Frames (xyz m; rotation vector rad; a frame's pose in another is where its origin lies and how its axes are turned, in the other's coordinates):
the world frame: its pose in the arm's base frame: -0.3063 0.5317 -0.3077 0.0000 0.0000 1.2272
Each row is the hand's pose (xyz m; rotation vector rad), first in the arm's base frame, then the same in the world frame.
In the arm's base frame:
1: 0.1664 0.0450 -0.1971 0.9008 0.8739 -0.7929
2: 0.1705 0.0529 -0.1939 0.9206 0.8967 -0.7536
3: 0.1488 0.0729 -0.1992 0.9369 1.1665 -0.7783
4: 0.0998 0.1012 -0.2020 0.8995 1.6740 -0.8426
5: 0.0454 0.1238 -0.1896 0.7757 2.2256 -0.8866
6: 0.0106 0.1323 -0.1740 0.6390 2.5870 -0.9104
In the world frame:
1: -0.2990 -0.6090 0.1106 1.4316 0.2261 -1.8248
2: -0.2902 -0.6102 0.1138 1.4583 0.2333 -1.7771
3: -0.2787 -0.5831 0.1085 1.6528 0.4762 -1.7257
4: -0.2685 -0.5274 0.1057 1.9562 0.9793 -1.6030
5: -0.2656 -0.4686 0.1181 2.1948 1.5729 -1.3657
6: -0.2693 -0.4329 0.1337 -2.1457 -1.8631 1.0778

